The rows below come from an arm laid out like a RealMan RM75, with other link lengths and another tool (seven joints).
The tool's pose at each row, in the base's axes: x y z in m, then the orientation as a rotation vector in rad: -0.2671 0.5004 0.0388 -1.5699 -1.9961 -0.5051; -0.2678 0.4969 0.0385 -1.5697 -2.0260 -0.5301; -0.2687 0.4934 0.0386 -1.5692 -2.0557 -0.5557; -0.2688 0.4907 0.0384 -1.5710 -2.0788 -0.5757; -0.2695 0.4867 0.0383 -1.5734 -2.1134 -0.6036; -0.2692 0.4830 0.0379 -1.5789 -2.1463 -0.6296; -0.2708 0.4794 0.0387 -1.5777 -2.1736 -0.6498; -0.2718 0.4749 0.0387 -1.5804 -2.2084 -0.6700; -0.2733 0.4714 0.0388 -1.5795 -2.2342 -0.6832; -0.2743 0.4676 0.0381 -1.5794 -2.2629 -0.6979; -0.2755 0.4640 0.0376 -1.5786 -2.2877 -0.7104
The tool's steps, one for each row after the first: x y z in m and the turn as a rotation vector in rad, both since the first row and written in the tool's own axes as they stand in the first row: -0.0027 -0.0015 -0.0017 -0.0230 -0.0124 -0.0224; -0.0052 -0.0033 -0.0037 -0.0463 -0.0247 -0.0447; -0.0074 -0.0040 -0.0052 -0.0656 -0.0355 -0.0610; -0.0104 -0.0057 -0.0073 -0.0930 -0.0525 -0.0848; -0.0135 -0.0063 -0.0093 -0.1203 -0.0708 -0.1057; -0.0155 -0.0088 -0.0118 -0.1393 -0.0836 -0.1251; -0.0187 -0.0109 -0.0143 -0.1621 -0.1038 -0.1465; -0.0211 -0.0132 -0.0161 -0.1765 -0.1180 -0.1631; -0.0242 -0.0151 -0.0177 -0.1931 -0.1343 -0.1810; -0.0271 -0.0171 -0.0192 -0.2069 -0.1482 -0.1966
